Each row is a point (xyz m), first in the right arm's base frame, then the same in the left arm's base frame.
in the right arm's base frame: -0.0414 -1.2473 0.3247
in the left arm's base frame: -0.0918 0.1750 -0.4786
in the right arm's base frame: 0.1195 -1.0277 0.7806
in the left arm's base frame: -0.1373 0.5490 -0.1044
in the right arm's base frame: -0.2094 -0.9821 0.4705
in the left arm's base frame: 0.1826 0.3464 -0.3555
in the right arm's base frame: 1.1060 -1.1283 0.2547
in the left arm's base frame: -0.8190 -0.2350 0.3204
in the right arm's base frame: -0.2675 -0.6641 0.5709
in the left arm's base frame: 0.4221 0.4390 -0.1349
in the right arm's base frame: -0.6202 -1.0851 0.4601
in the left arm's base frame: 0.4082 0.4633 -0.6945
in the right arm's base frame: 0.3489 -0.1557 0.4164
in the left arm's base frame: 0.3528 0.0789 0.5916
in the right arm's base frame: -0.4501 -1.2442 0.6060
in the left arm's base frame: 0.1535 0.5628 -0.6675
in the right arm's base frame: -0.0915 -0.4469 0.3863
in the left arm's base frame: 0.4755 0.1976 0.0911
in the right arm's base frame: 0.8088 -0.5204 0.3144
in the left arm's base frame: -0.2052 -0.1298 0.5917
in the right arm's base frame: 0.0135 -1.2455 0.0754
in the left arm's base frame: -0.0864 -0.0790 -0.5032
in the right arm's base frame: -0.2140 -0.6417 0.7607
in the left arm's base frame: 0.3660 0.6030 -0.0383
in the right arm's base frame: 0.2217 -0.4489 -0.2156
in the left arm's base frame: 0.3551 -0.4682 0.1419
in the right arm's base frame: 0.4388 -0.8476 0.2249
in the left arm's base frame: -0.1468 -0.0861 0.0950
